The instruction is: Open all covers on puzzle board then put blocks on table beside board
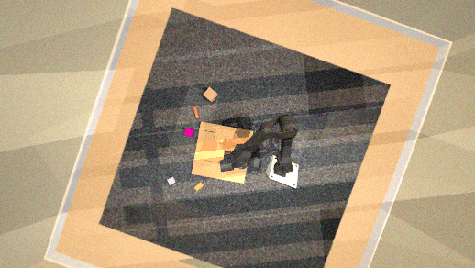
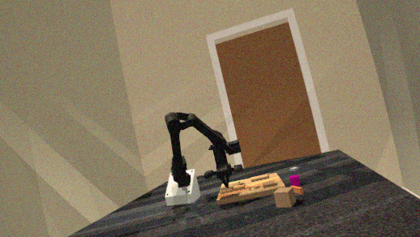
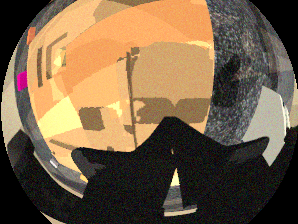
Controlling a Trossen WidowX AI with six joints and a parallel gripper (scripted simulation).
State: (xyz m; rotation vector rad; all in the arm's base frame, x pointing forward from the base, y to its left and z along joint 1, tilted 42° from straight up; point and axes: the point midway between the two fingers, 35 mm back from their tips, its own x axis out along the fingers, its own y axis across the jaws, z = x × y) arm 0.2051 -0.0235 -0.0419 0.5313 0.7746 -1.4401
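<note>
The tan wooden puzzle board lies 110 mm ahead of my gripper tip and 30 mm to the left of it. Round my gripper tip: tan cube 270 mm ahead, 270 mm to the right; magenta block 320 mm ahead, 40 mm to the right, 10 mm below; orange block 320 mm ahead, 150 mm to the right, 10 mm below.
</note>
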